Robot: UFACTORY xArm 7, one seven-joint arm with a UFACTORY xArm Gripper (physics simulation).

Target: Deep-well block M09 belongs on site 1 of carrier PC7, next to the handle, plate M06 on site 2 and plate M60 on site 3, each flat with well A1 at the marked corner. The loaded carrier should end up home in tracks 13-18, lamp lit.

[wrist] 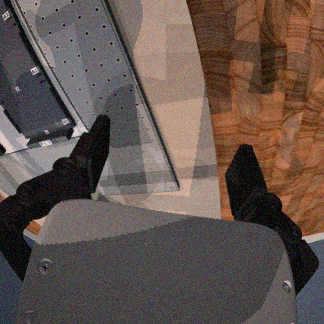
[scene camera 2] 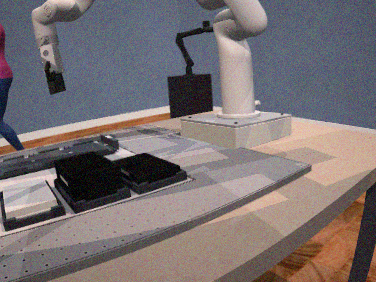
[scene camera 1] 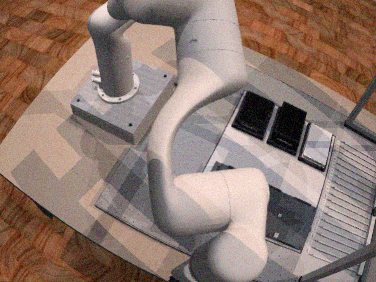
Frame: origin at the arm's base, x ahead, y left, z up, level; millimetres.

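Seen in the pictures: gripper, fingertip midpoint: (wrist: 172,145) (scene camera 2: 58,92); arm's base at its link origin: (scene camera 2: 238,115) (scene camera 1: 118,86).
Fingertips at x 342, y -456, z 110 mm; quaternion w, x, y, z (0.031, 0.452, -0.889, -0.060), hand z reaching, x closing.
Observation:
Pixels of each thing's top centre, then the offset from my fingertips to it.
- dark carrier at its top centre: (scene camera 1: 263,204) (scene camera 2: 52,148) 129 mm ahead, 236 mm left, 125 mm down
- tall black block at its top centre: (scene camera 2: 83,162) (scene camera 1: 291,121) 164 mm ahead, 499 mm left, 102 mm down
- lower black plate at its top centre: (scene camera 2: 142,163) (scene camera 1: 256,110) 55 mm ahead, 518 mm left, 129 mm down
- white plate at its top centre: (scene camera 2: 26,192) (scene camera 1: 318,143) 272 mm ahead, 475 mm left, 129 mm down
My gripper (scene camera 2: 56,82) (wrist: 172,145) is open and empty, high above the table's edge, away from the plates; the arm hides it in scene camera 1. The dark carrier (scene camera 1: 292,215) (scene camera 2: 75,149) (wrist: 30,95) lies flat on the deck, partly hidden by the arm in scene camera 1, with an upright end block. A tall black block (scene camera 1: 288,125) (scene camera 2: 85,175) sits in the middle of three holders. A lower black plate (scene camera 1: 255,112) (scene camera 2: 152,169) is on one side of it, a white plate (scene camera 1: 318,140) (scene camera 2: 30,197) on the other. Their labels are unreadable. The lamp cannot be made out.
Ribbed tracks (scene camera 1: 350,200) lie beyond the white plate. Grey frame bars (scene camera 1: 362,107) (scene camera 1: 340,265) stand near them. The arm's base block (scene camera 1: 120,112) (scene camera 2: 235,131) is at the far side of the perforated deck plate. A black box (scene camera 2: 190,95) with a jointed stand is behind.

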